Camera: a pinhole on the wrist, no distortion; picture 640 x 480 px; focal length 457.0 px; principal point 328.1 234.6 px. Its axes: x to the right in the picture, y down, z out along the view. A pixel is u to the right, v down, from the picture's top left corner.
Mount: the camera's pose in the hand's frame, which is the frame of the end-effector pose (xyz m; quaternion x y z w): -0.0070 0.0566 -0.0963 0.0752 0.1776 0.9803 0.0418
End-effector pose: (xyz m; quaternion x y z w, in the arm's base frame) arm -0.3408 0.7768 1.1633 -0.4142 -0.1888 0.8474 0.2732
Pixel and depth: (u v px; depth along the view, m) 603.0 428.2 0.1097
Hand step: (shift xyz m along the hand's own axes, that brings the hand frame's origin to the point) -0.0568 0.0579 0.0305
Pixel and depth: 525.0 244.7 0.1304
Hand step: -0.0413 0.1046 0.0329
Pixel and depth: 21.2 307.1 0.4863
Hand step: 0.3894 0.1154 0.3379
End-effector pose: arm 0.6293 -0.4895 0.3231 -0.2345 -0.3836 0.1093 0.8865
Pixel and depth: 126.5 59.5 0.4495
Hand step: 0.2708 0.3495 0.2324
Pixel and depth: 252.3 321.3 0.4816
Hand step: 0.1448 0.1273 0.3713
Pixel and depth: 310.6 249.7 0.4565
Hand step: 0.0835 0.1967 0.3293
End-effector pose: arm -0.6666 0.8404 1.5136 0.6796 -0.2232 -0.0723 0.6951
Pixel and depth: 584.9 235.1 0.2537
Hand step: -0.1063 0.1586 0.1575
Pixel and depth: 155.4 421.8 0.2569
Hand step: 0.1245 0.0357 0.1659
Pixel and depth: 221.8 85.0 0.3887
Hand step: 0.1522 0.2985 0.2064
